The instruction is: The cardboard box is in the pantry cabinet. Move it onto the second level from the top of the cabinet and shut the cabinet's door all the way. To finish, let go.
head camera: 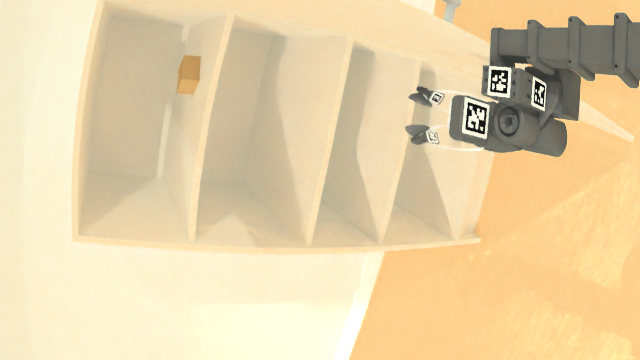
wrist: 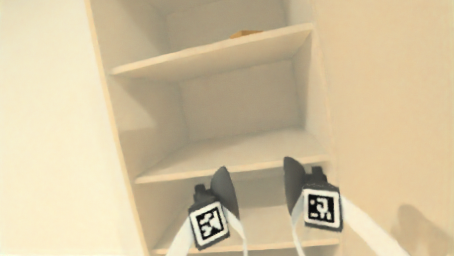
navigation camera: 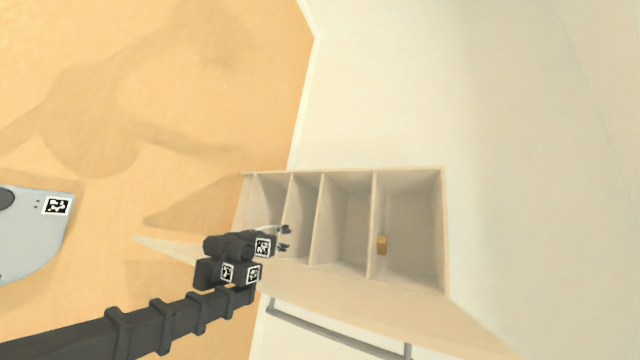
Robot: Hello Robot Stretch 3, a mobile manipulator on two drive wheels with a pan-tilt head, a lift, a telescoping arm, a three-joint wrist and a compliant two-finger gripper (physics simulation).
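The cardboard box is small and orange-brown. It sits in the top compartment of the pantry cabinet, on the uppermost shelf board; its lower part is hidden in the wrist view. The level below, second from the top, holds no object that I can see. The cabinet door stands open. My gripper is open and holds nothing. Its fingers are at the height of the lower compartments, well below the box and apart from it.
The cabinet's lower shelf boards lie beyond the fingers. A grey bar handle on a white front shows beside the door. A pale wall borders the cabinet's other side.
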